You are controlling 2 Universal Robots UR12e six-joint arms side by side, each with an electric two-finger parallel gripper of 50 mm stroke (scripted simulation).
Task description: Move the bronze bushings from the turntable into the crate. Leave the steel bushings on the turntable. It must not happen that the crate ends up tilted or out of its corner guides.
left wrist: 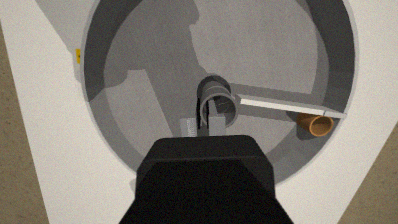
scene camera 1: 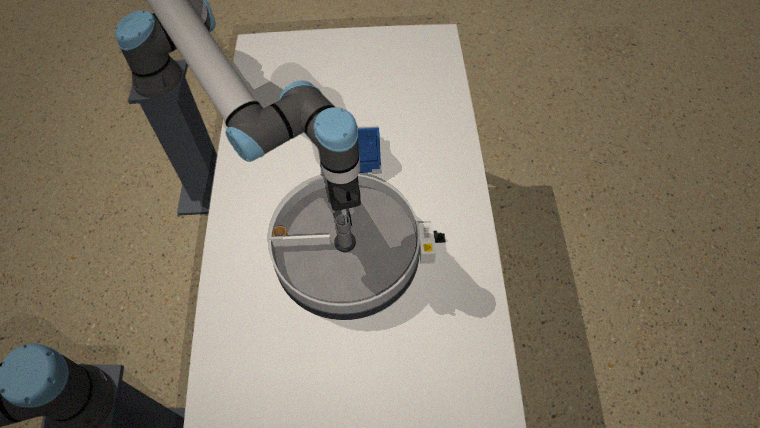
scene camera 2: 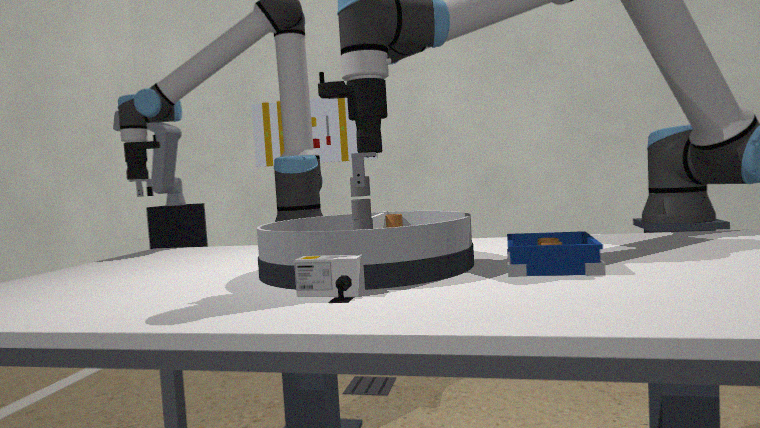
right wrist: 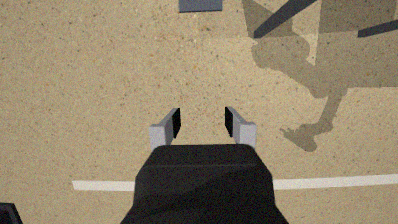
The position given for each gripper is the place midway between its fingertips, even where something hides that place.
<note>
In view: the left gripper point(scene camera 2: 359, 187), the right gripper point(scene camera 2: 145, 196) and a blue crate point(scene camera 2: 541, 260).
The blue crate also shows in scene camera 1 point(scene camera 1: 368, 138). The left gripper shows as well in the left wrist view point(left wrist: 203, 107). The right gripper shows as well in the right wrist view point(right wrist: 202, 116). The right wrist view misses the blue crate: it is out of frame.
</note>
